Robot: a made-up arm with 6 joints. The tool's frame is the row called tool. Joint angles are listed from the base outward. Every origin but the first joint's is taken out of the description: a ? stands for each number. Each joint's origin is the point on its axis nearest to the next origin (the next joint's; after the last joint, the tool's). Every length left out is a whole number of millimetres.
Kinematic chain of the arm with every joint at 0, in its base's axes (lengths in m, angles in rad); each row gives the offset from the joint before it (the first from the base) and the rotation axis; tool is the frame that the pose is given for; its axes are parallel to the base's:
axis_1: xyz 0 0 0.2 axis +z
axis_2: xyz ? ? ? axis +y
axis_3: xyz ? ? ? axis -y
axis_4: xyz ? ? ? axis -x
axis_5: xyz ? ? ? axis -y
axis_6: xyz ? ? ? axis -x
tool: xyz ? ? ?
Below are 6 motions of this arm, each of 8 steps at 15 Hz.
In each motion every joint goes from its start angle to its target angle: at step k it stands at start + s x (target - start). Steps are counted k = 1, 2, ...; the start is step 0. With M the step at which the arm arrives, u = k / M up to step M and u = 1 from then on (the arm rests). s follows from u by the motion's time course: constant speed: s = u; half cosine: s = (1 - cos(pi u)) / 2; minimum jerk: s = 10 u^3 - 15 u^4 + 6 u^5.
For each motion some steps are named. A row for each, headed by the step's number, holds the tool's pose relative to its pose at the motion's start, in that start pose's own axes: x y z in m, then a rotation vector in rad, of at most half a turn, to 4 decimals.
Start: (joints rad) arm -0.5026 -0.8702 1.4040 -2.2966 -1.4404 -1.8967
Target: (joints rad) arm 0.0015 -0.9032 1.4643 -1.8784 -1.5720 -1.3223
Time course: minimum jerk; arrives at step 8
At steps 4, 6, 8:
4: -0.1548 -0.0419 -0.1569 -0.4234 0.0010 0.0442
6: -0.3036 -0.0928 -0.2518 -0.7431 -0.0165 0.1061
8: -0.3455 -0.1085 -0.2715 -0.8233 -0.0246 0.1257

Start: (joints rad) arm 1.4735 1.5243 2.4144 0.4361 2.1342 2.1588
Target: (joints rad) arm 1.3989 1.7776 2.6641 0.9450 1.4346 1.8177
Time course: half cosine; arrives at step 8
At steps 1, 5, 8:
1: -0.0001 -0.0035 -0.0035 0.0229 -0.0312 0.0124
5: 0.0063 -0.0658 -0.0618 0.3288 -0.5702 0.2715
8: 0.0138 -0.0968 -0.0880 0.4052 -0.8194 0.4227

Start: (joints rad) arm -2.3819 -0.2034 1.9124 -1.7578 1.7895 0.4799
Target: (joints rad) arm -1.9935 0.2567 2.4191 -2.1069 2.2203 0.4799
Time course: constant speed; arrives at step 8
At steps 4, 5, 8:
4: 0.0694 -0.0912 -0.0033 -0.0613 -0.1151 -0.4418
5: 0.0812 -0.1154 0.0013 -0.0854 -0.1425 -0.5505
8: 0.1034 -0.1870 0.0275 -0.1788 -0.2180 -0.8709

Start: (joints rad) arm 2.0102 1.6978 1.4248 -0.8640 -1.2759 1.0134
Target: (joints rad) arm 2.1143 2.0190 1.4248 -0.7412 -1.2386 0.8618
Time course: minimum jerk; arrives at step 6
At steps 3, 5, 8:
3: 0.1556 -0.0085 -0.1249 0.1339 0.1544 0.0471
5: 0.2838 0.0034 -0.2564 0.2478 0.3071 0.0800
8: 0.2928 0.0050 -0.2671 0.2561 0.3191 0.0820

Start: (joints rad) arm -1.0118 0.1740 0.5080 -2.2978 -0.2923 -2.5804
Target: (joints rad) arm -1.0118 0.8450 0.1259 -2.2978 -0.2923 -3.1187
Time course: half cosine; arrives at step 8
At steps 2, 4, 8:
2: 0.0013 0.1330 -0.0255 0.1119 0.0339 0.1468
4: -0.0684 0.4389 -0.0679 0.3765 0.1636 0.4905
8: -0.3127 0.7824 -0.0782 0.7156 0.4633 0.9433

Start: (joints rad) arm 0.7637 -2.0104 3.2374 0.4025 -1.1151 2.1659
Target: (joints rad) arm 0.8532 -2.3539 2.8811 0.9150 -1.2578 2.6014
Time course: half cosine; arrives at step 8
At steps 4, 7, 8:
4: 0.0265 -0.0776 -0.0508 -0.3576 0.1568 0.2186
7: 0.0387 -0.1554 -0.0964 -0.6629 0.2735 0.4554
8: 0.0391 -0.1620 -0.1000 -0.6867 0.2818 0.4764

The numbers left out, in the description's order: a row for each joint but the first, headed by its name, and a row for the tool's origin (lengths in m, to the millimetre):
axis_2: 0 0 0
axis_3: 0 0 0.543
axis_4: 0.684 0 0
axis_5: 0 -0.081 0
axis_6: 0 0 0
tool: 0 0 0

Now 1 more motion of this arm.
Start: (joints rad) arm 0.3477 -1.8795 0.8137 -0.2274 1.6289 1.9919
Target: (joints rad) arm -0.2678 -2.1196 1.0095 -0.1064 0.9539 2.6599
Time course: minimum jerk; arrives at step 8
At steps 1, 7, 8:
1: 0.0041 -0.0054 0.0111 -0.0001 -0.0076 0.0031
7: 0.1671 -0.5584 0.5372 -0.0792 -0.5246 -0.0497
8: 0.1687 -0.5704 0.5425 -0.0814 -0.5327 -0.0547

